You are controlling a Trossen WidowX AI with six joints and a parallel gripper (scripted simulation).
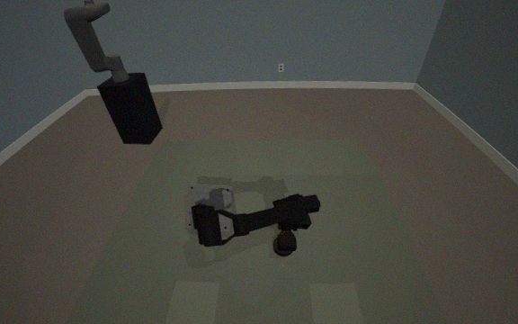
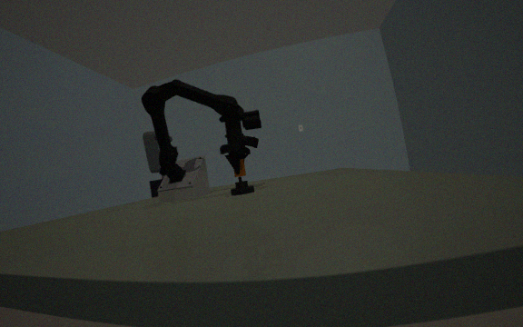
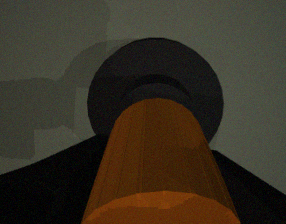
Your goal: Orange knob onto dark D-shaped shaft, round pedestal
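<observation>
My gripper tip is 20 mm below the orange knob. The rest, counted from my gripper tip: dark pedestal (40 mm below).
</observation>
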